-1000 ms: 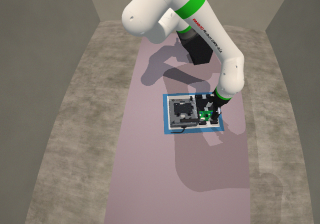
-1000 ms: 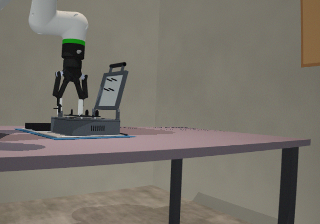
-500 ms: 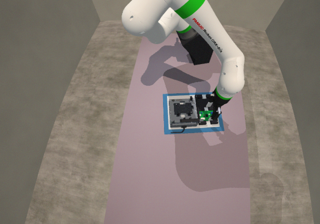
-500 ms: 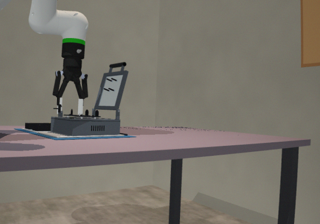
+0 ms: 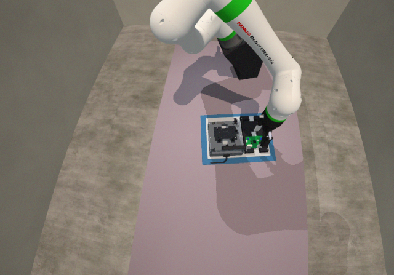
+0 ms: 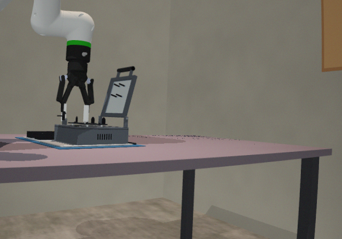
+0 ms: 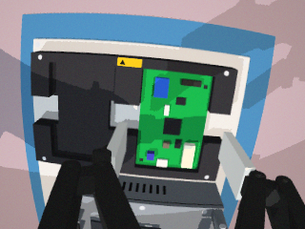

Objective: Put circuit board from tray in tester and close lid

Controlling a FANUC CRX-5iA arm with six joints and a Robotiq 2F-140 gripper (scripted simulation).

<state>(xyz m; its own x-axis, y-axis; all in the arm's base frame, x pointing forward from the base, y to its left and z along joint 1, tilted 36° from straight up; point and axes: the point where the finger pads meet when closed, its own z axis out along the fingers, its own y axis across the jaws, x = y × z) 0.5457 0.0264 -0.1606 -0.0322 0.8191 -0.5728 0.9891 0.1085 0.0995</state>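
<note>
My hand is 7 cm above the green circuit board. Also, from my hand: tester lid (17 cm to the right, 9 cm ahead, 9 cm above); latch hook (11 cm to the right, 10 cm behind, 1 cm below); tester (13 cm to the right, 2 cm above).
</note>
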